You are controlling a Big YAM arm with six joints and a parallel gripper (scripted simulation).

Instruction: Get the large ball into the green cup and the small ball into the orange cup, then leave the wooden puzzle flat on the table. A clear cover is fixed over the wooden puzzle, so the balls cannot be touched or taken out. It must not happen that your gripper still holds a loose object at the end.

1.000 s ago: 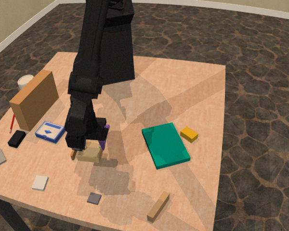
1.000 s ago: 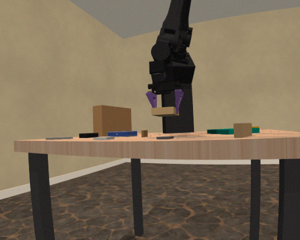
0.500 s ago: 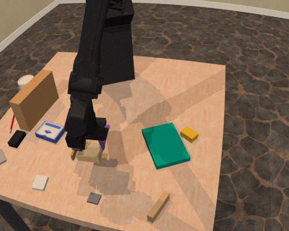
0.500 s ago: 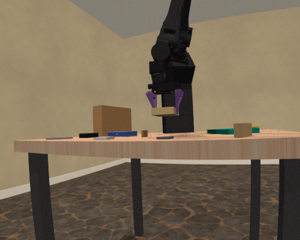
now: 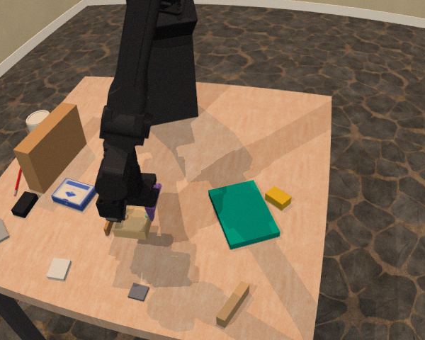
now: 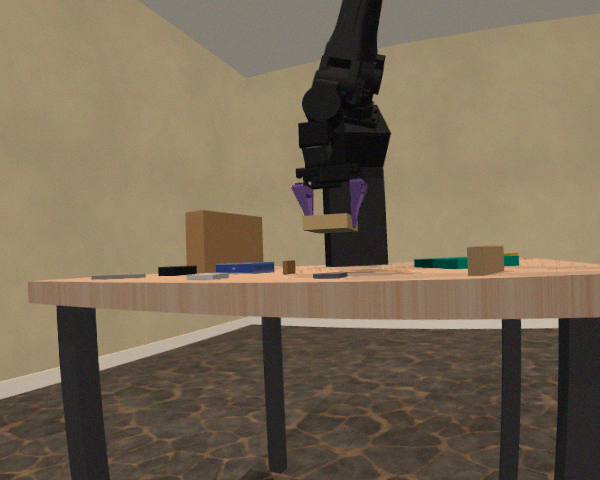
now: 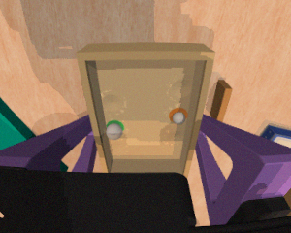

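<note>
Right now the grey tile is 130 mm ahead of my hand, 50 mm to the left of it and 80 mm below it. Also, from my hand: green book 130 mm behind, 200 mm to the left, 70 mm below; then wooden puzzle 10 mm below; then white tile 140 mm ahead, 150 mm to the right, 80 mm below.
</note>
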